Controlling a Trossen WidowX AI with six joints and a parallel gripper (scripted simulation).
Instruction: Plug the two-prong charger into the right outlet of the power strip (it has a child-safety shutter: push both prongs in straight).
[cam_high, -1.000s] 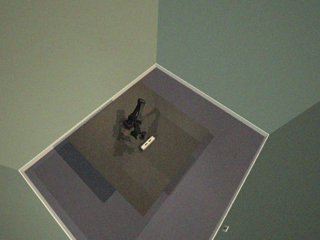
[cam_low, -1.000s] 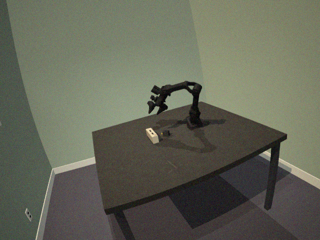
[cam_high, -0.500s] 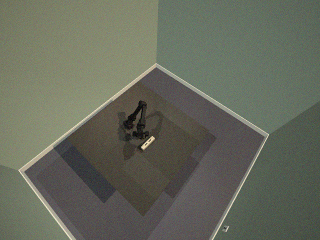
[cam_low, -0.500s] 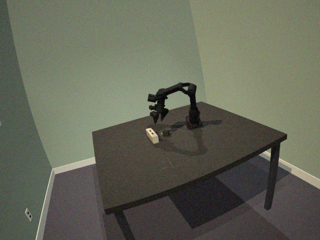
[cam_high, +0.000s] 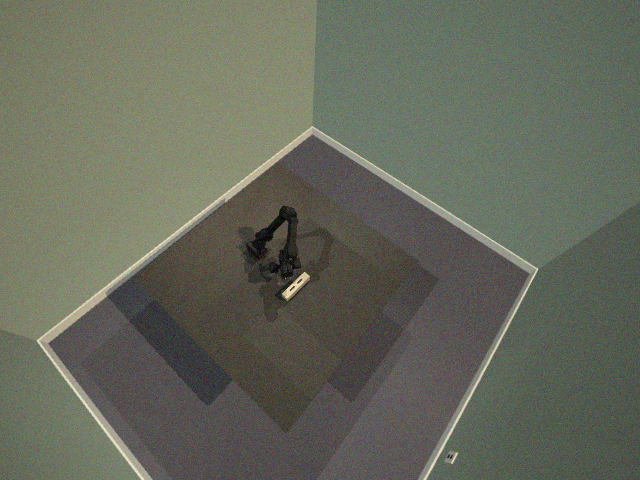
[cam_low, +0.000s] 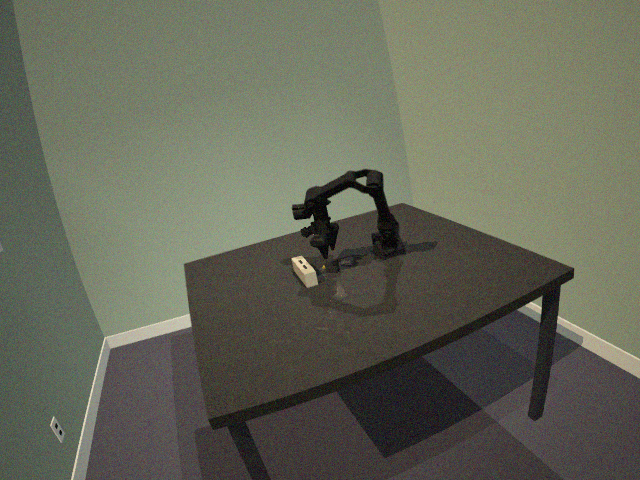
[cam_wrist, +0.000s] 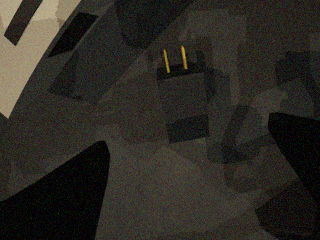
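Now: gripper tip 5 cm above the dark two-prong charger, 1 cm to the left of it and 1 cm short of it.
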